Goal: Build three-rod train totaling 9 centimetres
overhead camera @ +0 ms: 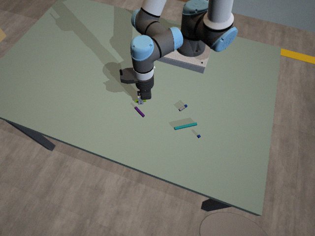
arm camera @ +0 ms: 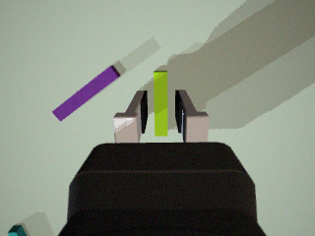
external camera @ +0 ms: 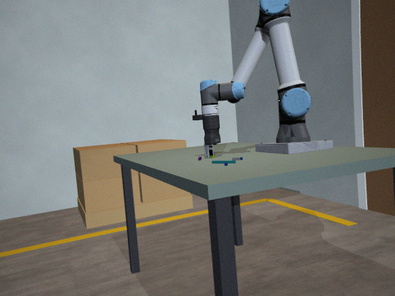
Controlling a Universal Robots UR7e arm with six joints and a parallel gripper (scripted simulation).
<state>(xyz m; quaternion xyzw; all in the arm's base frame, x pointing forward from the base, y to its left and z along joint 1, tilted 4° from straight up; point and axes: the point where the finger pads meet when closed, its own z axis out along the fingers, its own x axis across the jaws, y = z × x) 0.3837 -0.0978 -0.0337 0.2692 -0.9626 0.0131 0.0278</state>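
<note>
Now: the lime rod 1 cm below my hand. Also, from my hand: purple rod (6 cm ahead, 2 cm to the left, 1 cm below); turquoise rod (24 cm to the left, 3 cm ahead, 1 cm below); grey rod (19 cm to the left, 4 cm behind, 1 cm below).
</note>
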